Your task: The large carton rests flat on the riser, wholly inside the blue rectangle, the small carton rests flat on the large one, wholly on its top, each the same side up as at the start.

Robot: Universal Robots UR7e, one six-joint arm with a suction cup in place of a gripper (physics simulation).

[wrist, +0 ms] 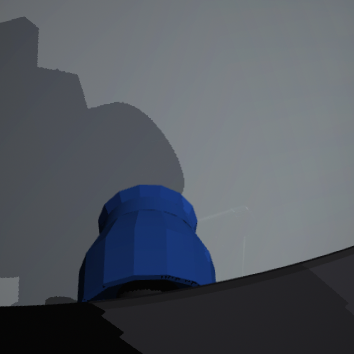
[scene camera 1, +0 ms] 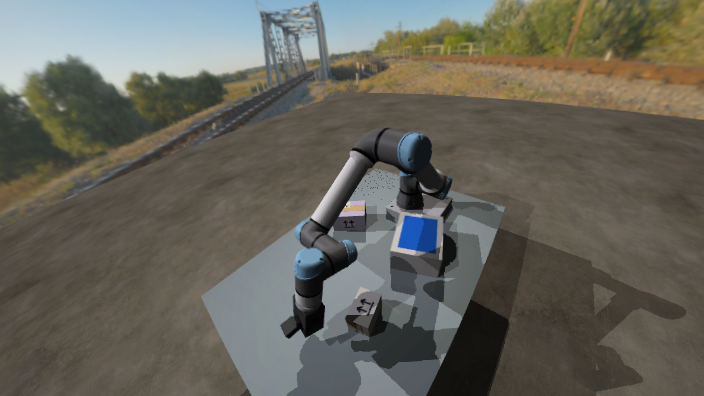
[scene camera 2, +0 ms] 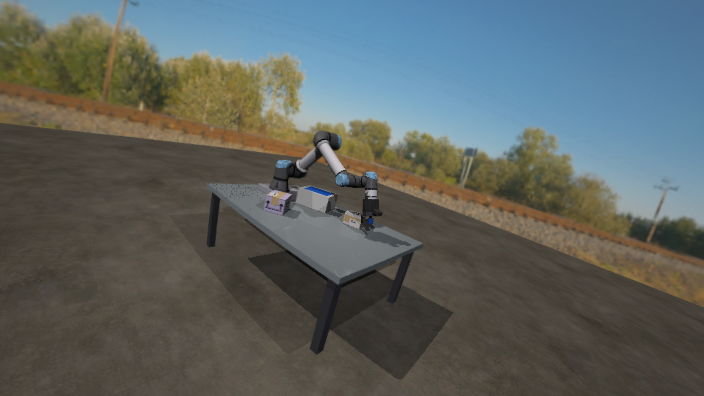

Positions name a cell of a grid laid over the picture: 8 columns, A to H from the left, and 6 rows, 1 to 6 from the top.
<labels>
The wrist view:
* my suction cup: D4
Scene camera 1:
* small carton: E5, on the table
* large carton: E4, on the table
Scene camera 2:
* grey riser: D4
</labels>
